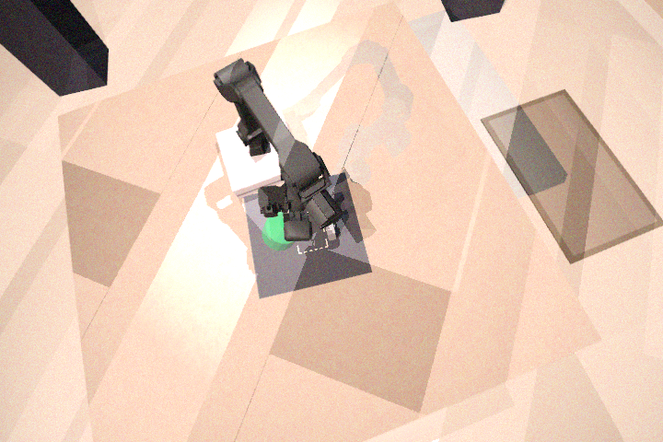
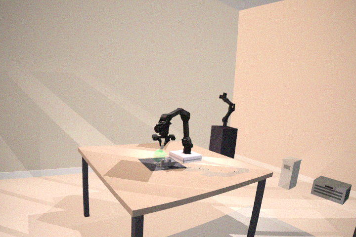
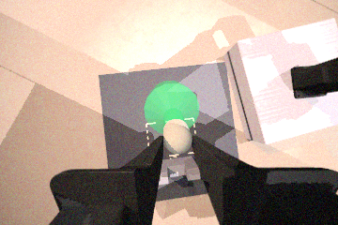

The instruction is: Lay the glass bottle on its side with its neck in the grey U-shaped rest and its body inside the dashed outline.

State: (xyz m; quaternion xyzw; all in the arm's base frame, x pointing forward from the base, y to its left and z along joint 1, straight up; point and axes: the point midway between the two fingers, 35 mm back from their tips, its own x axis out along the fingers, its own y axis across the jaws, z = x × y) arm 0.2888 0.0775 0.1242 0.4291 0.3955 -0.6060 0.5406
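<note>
The glass bottle lies 5 cm below my gripper tip and 2 cm to the right of it. Round my gripper tip: grey mat: 15 cm below, 2 cm to the left.
</note>
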